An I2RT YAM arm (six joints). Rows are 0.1 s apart.
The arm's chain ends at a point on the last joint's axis. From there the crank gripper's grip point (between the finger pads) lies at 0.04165 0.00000 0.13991 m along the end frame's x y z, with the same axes.
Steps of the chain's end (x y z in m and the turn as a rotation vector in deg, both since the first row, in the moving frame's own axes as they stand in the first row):
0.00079 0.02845 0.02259 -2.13 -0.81 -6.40
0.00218 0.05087 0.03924 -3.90 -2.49 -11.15
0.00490 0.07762 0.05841 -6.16 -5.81 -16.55
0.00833 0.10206 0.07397 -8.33 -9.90 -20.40
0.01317 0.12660 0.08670 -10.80 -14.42 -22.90
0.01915 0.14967 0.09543 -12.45 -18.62 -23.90
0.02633 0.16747 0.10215 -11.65 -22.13 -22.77
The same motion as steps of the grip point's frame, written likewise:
-0.00116 0.02912 0.02315 -2.13 -0.81 -6.40
-0.00376 0.05293 0.04086 -3.90 -2.49 -11.15
-0.00882 0.08283 0.06169 -6.16 -5.81 -16.55
-0.01478 0.11217 0.07850 -8.33 -9.90 -20.40
-0.01993 0.14377 0.09150 -10.80 -14.42 -22.90
-0.02338 0.17266 0.09967 -12.45 -18.62 -23.90
-0.02535 0.19071 0.10601 -11.65 -22.13 -22.77

